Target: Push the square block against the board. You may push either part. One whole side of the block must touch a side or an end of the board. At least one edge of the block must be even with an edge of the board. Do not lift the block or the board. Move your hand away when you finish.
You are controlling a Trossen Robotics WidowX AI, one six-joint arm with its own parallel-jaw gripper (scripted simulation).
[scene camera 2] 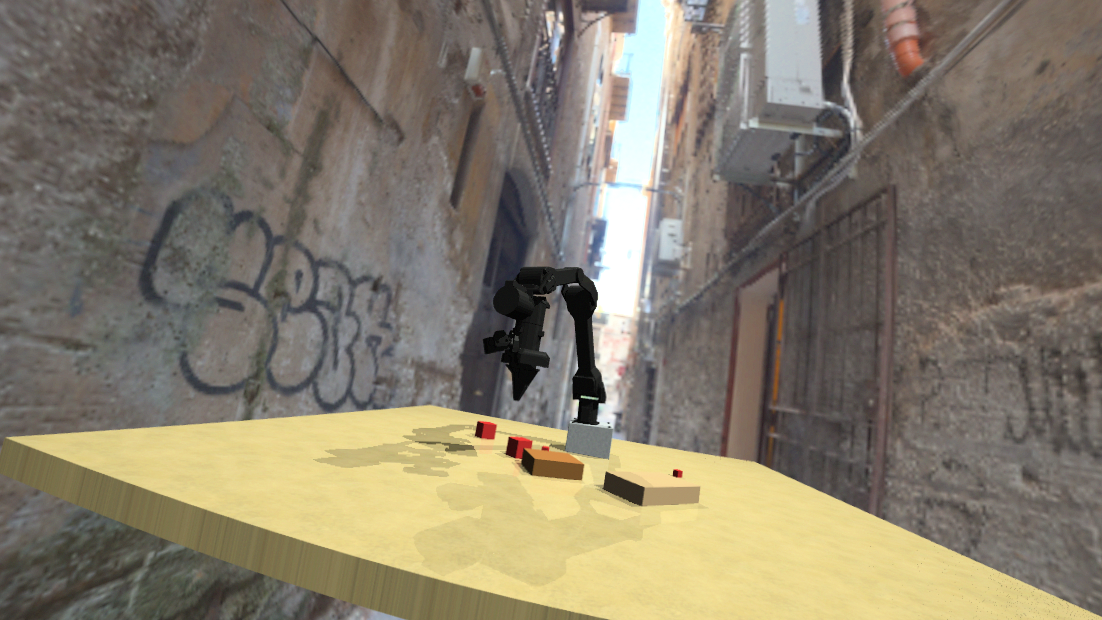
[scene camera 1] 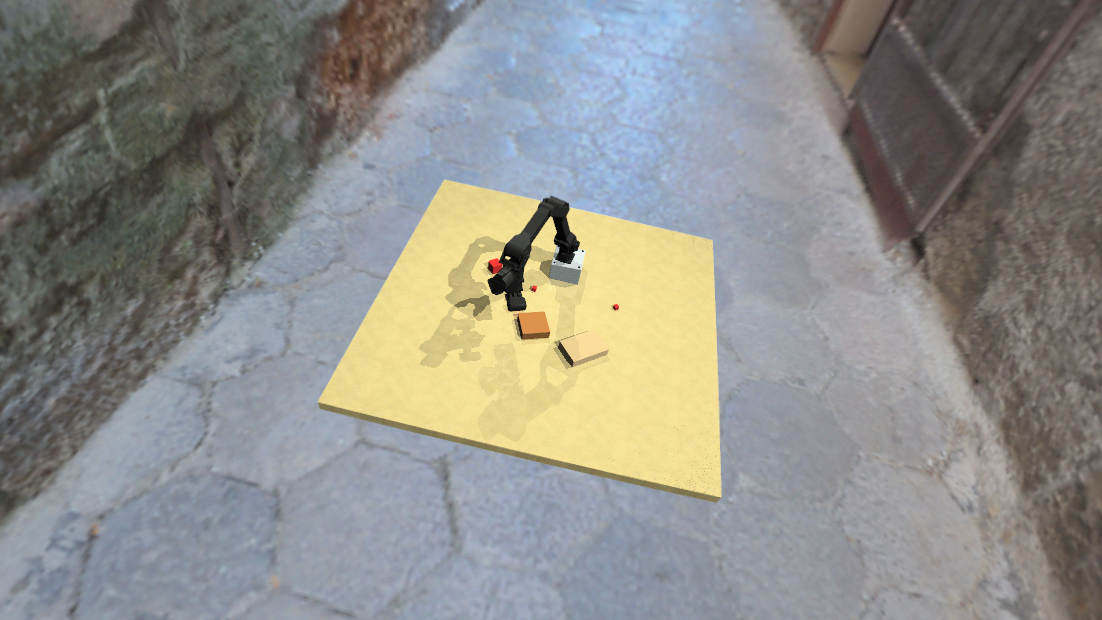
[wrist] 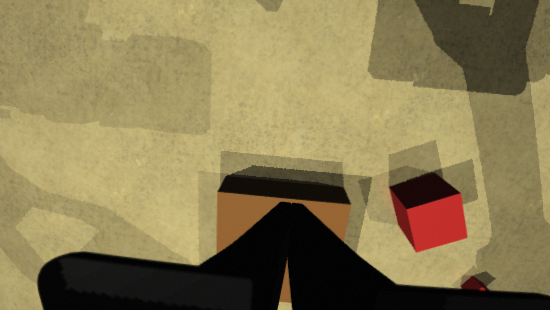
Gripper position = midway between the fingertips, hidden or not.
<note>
My gripper [scene camera 2: 516, 400] is shut and holds nothing. Further things: a board [scene camera 2: 643, 488] and a square block [scene camera 2: 545, 463].
The square block also shows in scene camera 1 [scene camera 1: 532, 325] and in the wrist view [wrist: 241, 202]. My gripper also shows in the wrist view [wrist: 289, 213]. The wrist view does not show the board: it is out of frame.
</note>
